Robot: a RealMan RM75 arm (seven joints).
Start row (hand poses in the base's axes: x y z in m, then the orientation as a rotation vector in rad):
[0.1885 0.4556 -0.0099 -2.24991 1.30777 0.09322]
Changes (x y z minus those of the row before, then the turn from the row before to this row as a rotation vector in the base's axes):
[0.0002 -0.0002 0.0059 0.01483 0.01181 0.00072]
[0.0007 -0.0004 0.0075 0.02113 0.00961 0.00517]
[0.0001 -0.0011 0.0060 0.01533 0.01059 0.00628]
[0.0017 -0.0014 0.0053 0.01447 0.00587 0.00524]
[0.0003 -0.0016 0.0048 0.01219 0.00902 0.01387]
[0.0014 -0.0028 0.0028 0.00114 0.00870 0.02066]
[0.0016 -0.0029 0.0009 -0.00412 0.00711 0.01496]
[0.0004 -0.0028 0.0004 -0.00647 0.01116 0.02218]
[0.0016 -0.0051 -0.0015 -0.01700 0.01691 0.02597]
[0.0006 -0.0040 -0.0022 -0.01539 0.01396 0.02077]
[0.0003 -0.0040 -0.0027 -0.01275 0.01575 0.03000]
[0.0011 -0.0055 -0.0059 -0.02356 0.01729 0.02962]
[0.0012 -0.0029 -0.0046 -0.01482 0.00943 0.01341]
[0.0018 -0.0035 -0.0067 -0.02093 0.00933 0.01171]
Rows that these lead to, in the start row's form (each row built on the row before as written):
[0.1887 0.4554 -0.0040 -2.24064 1.30824 0.11626]
[0.1894 0.4550 0.0035 -2.22848 1.30043 0.14226]
[0.1895 0.4539 0.0095 -2.22196 1.29382 0.16604]
[0.1912 0.4525 0.0148 -2.21444 1.28608 0.18347]
[0.1915 0.4509 0.0196 -2.21513 1.27143 0.20629]
[0.1929 0.4481 0.0224 -2.22950 1.25319 0.22480]
[0.1945 0.4452 0.0233 -2.24411 1.24214 0.23628]
[0.1949 0.4424 0.0237 -2.26602 1.22600 0.25388]
[0.1965 0.4373 0.0222 -2.30005 1.21233 0.27382]
[0.1971 0.4333 0.0200 -2.32875 1.20197 0.28944]
[0.1974 0.4293 0.0173 -2.36136 1.18050 0.31198]
[0.1985 0.4238 0.0114 -2.40295 1.16411 0.33082]
[0.1997 0.4209 0.0068 -2.42547 1.15895 0.33930]
[0.2015 0.4174 0.0001 -2.45212 1.15827 0.34411]

